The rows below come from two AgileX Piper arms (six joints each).
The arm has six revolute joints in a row. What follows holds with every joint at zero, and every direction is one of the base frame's.
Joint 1 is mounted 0.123 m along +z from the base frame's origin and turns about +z.
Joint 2 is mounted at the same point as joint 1 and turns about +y.
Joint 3 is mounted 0.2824 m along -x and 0.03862 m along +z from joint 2 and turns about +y.
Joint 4 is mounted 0.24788 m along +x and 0.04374 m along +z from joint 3 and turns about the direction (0.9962, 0, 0.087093).
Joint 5 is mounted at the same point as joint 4 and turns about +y.
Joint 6 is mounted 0.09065 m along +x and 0.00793 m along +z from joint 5 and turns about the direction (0.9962, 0, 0.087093).
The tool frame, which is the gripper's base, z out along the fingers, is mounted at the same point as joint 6; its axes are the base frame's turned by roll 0, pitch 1.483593 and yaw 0 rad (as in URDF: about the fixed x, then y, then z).
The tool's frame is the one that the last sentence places.
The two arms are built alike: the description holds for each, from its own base.
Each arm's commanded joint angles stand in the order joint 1, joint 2, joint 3, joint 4, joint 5, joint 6.
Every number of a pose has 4 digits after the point.
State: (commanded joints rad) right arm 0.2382 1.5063 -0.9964 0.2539 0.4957 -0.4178; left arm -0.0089 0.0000 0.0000 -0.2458 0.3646 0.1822
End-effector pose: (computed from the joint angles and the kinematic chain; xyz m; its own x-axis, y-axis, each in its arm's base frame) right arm 0.3024 0.0846 0.2535 -0.6911 -0.3642 -0.6243 -0.4471 0.8941 -0.0265; left arm 0.0528 -0.0084 0.1814 -0.2683 -0.0454 -0.9623 0.0798 0.9944 -0.0692
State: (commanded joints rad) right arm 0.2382 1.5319 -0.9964 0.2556 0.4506 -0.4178; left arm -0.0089 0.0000 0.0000 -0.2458 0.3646 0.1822
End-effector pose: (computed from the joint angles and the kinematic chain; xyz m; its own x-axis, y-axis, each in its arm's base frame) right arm 0.3089 0.0853 0.2478 -0.6835 -0.3559 -0.6373 -0.4367 0.8990 -0.0336; left arm 0.0528 -0.0084 0.1814 -0.2683 -0.0454 -0.9623 0.0798 0.9944 -0.0692
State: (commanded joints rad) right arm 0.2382 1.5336 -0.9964 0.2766 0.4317 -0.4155; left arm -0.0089 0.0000 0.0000 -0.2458 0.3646 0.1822
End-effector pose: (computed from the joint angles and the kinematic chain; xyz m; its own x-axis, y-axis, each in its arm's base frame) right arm 0.3104 0.0861 0.2484 -0.6814 -0.3315 -0.6526 -0.4225 0.9061 -0.0191; left arm 0.0528 -0.0084 0.1814 -0.2683 -0.0454 -0.9623 0.0798 0.9944 -0.0692
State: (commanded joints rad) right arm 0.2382 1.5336 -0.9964 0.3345 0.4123 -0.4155; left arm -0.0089 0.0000 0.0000 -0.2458 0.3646 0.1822
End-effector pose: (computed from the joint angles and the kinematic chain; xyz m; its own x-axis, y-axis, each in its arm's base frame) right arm 0.3116 0.0880 0.2501 -0.6865 -0.2758 -0.6728 -0.3948 0.9184 0.0263; left arm 0.0528 -0.0084 0.1814 -0.2683 -0.0454 -0.9623 0.0798 0.9944 -0.0692
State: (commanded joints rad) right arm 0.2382 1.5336 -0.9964 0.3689 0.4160 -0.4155; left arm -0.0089 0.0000 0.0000 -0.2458 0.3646 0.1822
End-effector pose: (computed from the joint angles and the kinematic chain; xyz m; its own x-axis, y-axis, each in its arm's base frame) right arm 0.3112 0.0892 0.2503 -0.6973 -0.2462 -0.6731 -0.3816 0.9225 0.0579; left arm 0.0528 -0.0084 0.1814 -0.2683 -0.0454 -0.9623 0.0798 0.9944 -0.0692
